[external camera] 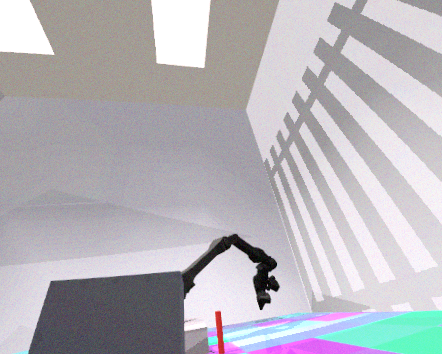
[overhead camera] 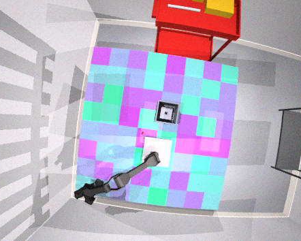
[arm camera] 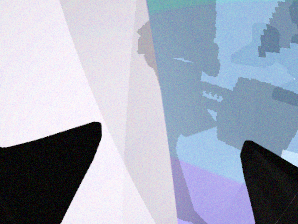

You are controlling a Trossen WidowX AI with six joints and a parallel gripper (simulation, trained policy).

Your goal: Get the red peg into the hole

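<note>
My gripper tip is now 550 mm short of the red peg, 290 mm to the left of it and 30 mm above it. From my gripper tip the other things lie so: bottom plate 730 mm ahead, 450 mm to the right, 30 mm below.
</note>
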